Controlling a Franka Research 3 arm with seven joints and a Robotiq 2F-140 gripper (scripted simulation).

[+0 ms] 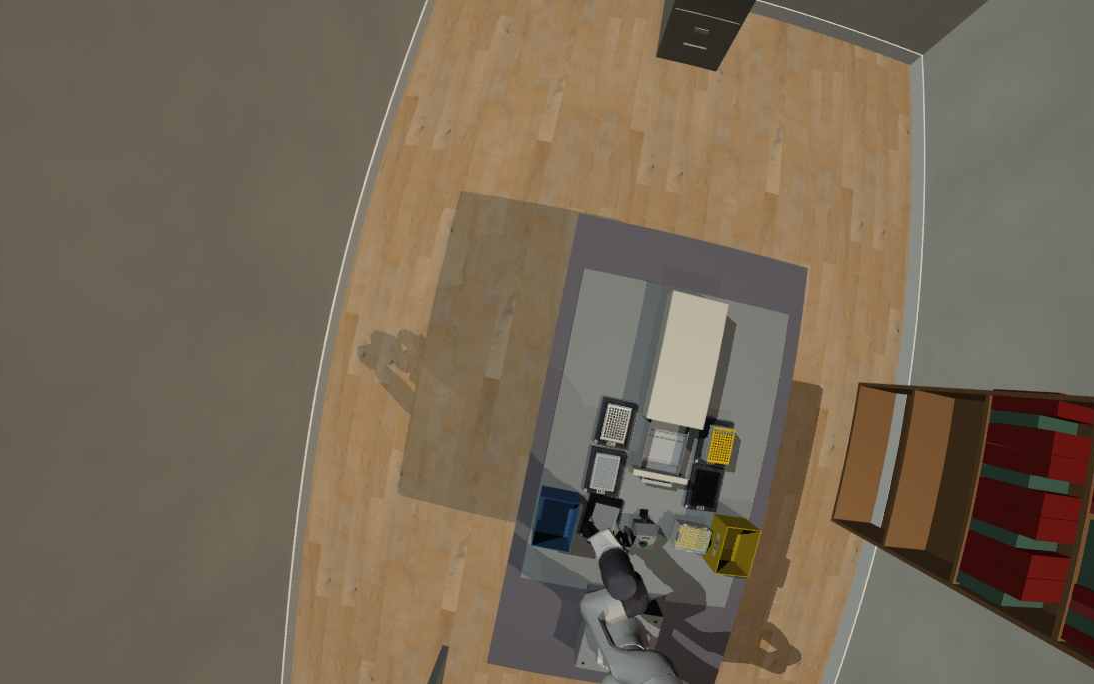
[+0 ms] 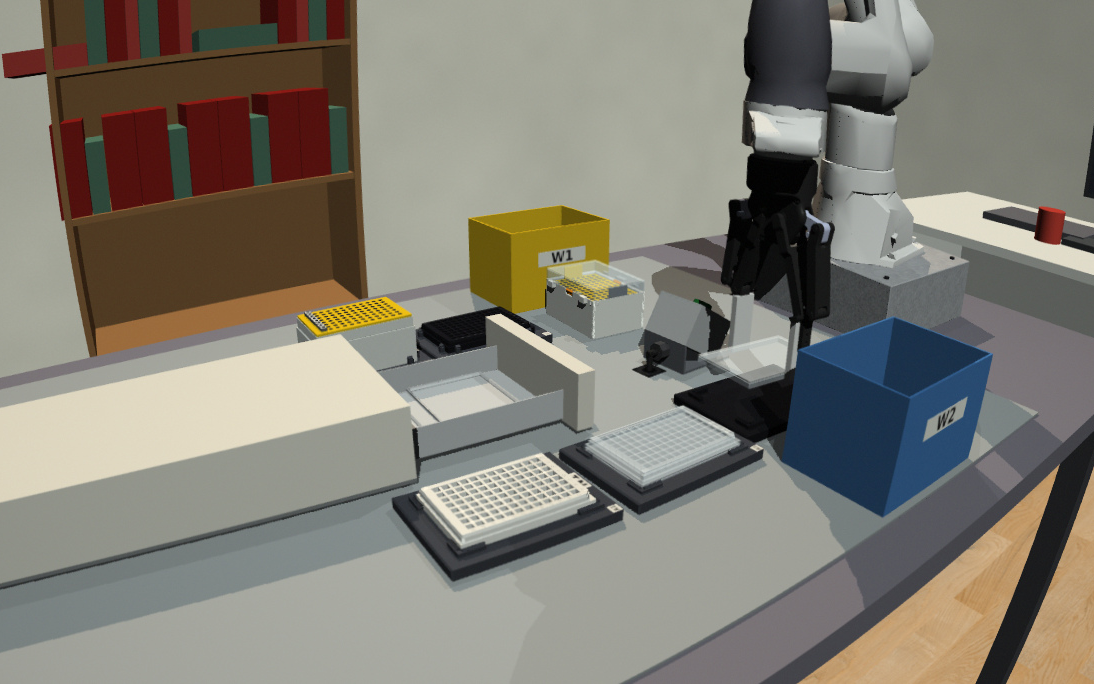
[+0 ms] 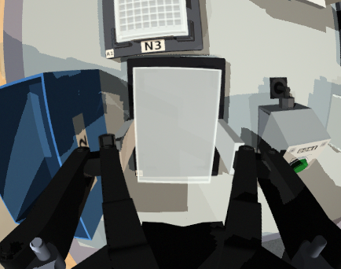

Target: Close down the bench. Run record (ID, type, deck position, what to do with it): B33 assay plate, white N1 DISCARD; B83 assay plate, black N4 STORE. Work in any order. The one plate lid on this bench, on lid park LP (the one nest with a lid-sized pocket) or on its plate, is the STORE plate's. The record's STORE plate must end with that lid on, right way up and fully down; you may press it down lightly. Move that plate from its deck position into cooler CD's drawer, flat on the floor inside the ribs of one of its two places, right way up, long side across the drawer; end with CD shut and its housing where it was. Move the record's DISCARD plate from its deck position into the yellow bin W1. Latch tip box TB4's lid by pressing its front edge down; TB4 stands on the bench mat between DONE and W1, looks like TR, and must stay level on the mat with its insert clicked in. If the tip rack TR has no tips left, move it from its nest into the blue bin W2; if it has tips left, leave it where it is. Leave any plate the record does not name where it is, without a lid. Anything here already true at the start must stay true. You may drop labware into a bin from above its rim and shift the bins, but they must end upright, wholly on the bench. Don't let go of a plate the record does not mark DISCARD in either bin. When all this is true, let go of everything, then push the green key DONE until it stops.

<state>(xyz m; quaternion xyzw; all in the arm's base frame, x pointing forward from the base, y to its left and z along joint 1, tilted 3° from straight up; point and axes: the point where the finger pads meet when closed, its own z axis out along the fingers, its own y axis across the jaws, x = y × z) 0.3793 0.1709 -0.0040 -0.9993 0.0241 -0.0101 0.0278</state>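
Now: hand 7 cm above the black lid park. From my hand the other things lie so: blue bin W2 (2 cm behind, 16 cm to the left, 4 cm below); then clear plate (17 cm ahead, 3 cm to the left, 6 cm below); then clear plate lid (2 cm below).
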